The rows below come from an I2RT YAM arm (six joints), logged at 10 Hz.
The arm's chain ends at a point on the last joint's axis. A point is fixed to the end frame.
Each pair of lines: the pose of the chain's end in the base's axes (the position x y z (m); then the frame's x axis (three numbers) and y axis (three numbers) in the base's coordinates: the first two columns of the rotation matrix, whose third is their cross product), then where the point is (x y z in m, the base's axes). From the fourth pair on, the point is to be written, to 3 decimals.
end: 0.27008 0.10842 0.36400 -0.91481 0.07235 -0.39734 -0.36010 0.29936 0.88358
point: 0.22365 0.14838 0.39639
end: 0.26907 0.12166 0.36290 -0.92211 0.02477 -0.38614 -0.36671 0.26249 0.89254
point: 0.22074 0.15825 0.39648
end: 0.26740 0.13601 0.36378 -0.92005 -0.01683 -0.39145 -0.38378 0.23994 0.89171
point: 0.21720 0.17008 0.39727
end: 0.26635 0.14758 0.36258 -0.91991 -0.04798 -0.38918 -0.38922 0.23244 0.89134
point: 0.215 0.180 0.396
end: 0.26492 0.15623 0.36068 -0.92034 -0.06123 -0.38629 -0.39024 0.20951 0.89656
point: 0.213 0.187 0.395
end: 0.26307 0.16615 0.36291 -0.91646 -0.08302 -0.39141 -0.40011 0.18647 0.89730
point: 0.210 0.195 0.397
